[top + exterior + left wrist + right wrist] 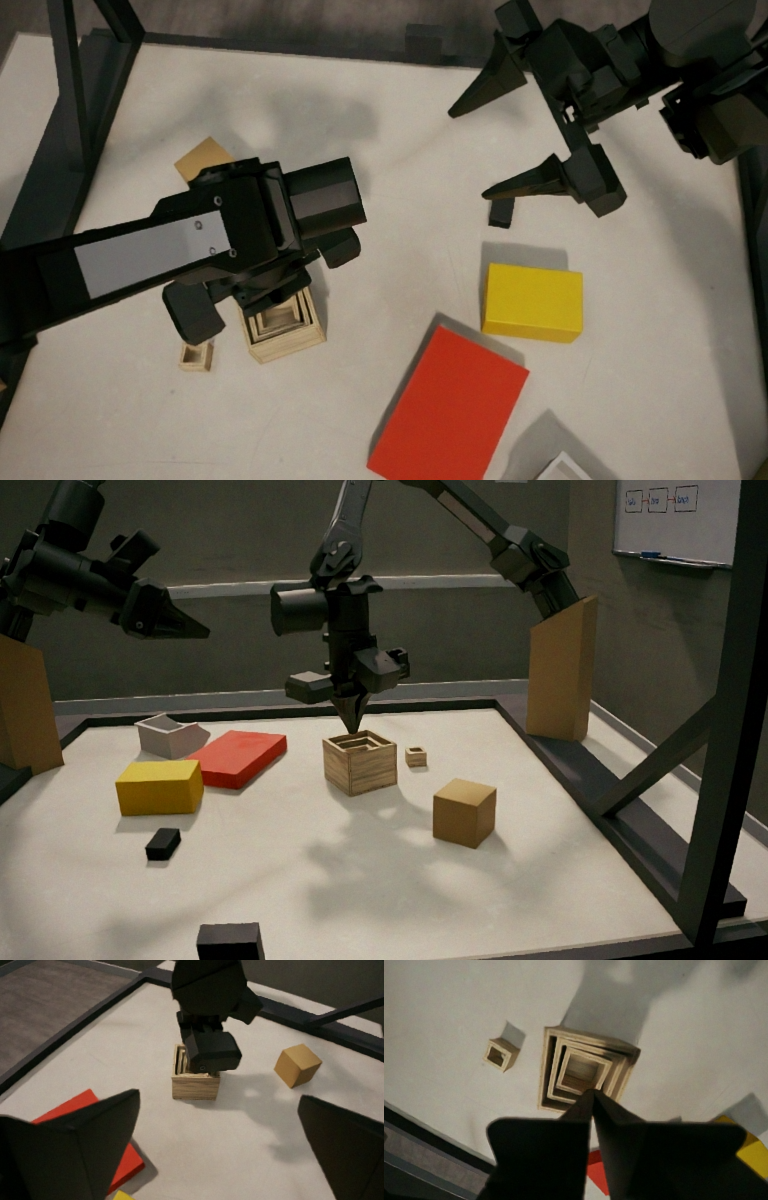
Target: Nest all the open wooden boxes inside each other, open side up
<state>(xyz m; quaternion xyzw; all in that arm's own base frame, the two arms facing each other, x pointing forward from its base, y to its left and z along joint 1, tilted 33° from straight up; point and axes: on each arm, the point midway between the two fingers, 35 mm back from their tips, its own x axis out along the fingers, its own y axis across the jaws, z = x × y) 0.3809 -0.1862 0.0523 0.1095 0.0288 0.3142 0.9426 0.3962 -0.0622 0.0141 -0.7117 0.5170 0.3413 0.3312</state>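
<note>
The smallest wooden box lies 60 mm ahead of my right hand, 100 mm to the right of it and 100 mm below it. From my right hand the other things lie so: tan cube: 170 mm behind, 130 mm to the right, 80 mm below; then red slab: 100 mm ahead, 190 mm to the left, 100 mm below; then biggest wooden box: 10 mm to the right, 90 mm below.
</note>
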